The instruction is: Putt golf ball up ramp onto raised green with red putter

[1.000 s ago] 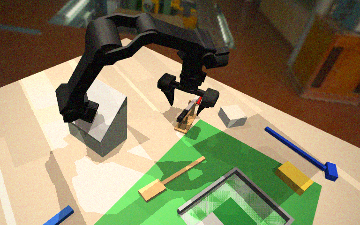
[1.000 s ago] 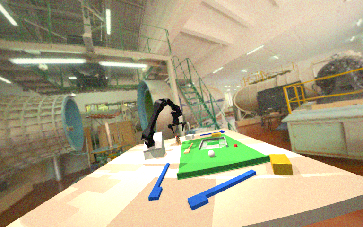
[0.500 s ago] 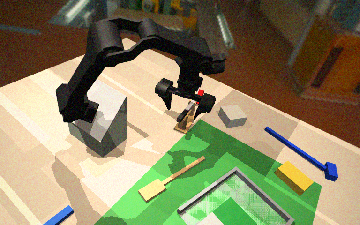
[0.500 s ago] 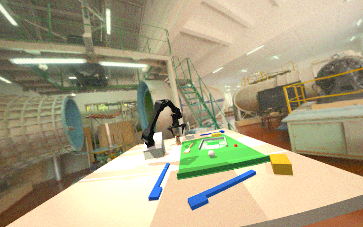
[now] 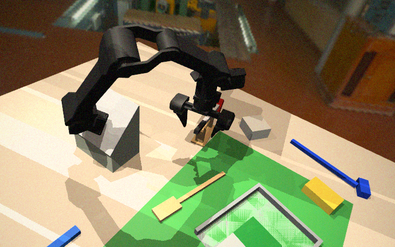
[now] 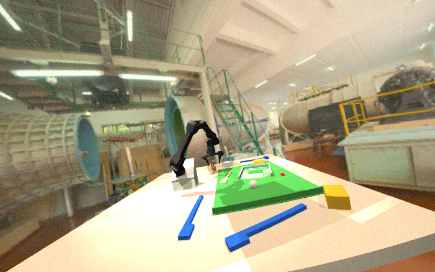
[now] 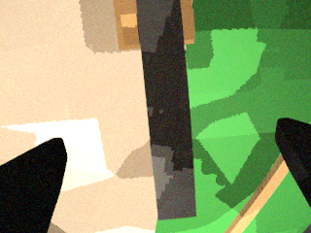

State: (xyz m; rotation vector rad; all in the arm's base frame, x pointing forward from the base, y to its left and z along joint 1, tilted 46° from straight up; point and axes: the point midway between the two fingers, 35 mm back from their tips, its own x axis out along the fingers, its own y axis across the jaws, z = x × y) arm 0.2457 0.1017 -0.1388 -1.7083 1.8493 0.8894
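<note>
My gripper tip is now 9 cm to the right of the tan stand, 5 cm above it and 1 cm past it. The rest, counted from my gripper tip: yellow block: 41 cm ahead, 7 cm below, 5 cm to the left; then putter: 12 cm to the left, 2 cm below, 2 cm behind; then green mat: 25 cm to the right, 23 cm ahead, 9 cm below.
</note>
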